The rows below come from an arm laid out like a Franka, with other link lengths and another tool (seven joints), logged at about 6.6 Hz.
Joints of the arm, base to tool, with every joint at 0 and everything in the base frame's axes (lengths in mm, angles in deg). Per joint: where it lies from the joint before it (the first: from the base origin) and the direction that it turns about. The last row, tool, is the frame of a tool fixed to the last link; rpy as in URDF.
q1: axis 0 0 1 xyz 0.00 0.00 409.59
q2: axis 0 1 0 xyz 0.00 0.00 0.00
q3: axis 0 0 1 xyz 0.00 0.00 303.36
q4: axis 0 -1 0 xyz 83.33 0.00 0.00
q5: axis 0 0 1 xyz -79.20 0.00 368.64
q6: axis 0 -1 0 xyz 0.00 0.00 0.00
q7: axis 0 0 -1 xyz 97.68 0.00 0.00
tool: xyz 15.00 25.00 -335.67 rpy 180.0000 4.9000 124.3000
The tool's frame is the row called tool.
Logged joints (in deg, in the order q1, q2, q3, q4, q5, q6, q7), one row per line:
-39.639, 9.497, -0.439, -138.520, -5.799, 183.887, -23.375
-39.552, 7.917, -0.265, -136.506, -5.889, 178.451, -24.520
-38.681, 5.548, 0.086, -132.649, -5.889, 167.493, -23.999
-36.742, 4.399, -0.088, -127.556, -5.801, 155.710, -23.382
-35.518, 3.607, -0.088, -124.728, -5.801, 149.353, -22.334
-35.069, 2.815, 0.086, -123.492, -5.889, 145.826, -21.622
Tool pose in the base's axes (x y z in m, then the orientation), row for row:
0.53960, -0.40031, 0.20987, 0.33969, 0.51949, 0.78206, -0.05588
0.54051, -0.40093, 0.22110, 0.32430, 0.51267, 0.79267, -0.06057
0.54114, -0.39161, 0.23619, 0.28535, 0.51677, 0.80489, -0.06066
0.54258, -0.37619, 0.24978, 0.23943, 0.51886, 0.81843, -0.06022
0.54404, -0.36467, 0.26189, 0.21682, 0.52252, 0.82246, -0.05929
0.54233, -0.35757, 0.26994, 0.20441, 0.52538, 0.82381, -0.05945
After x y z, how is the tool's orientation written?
As a quaternion, w x y z.
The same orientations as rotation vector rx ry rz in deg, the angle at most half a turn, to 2 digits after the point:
77.48, 116.65, -8.33
77.04, 119.12, -9.10
79.17, 123.32, -9.29
81.39, 128.38, -9.45
82.94, 130.55, -9.41
83.95, 131.63, -9.50

